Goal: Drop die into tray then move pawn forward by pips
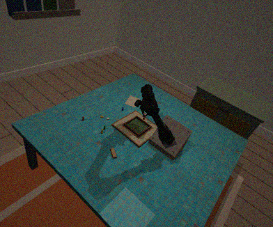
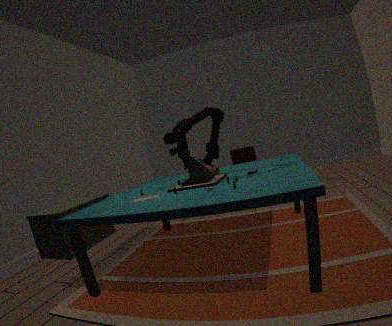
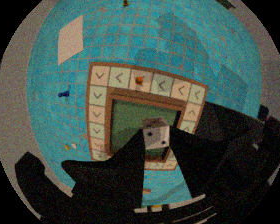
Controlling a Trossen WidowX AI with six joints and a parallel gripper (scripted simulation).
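Right now the orange pawn is 80 mm below my gripper tip, 60 mm to the right of it and 20 mm ahead of it. Also, from my gripper tip: grey die (right at my gripper tip); then green dice tray (100 mm below, 50 mm to the left, 10 mm ahead); then white card (240 mm ahead, 200 mm to the right, 110 mm below).
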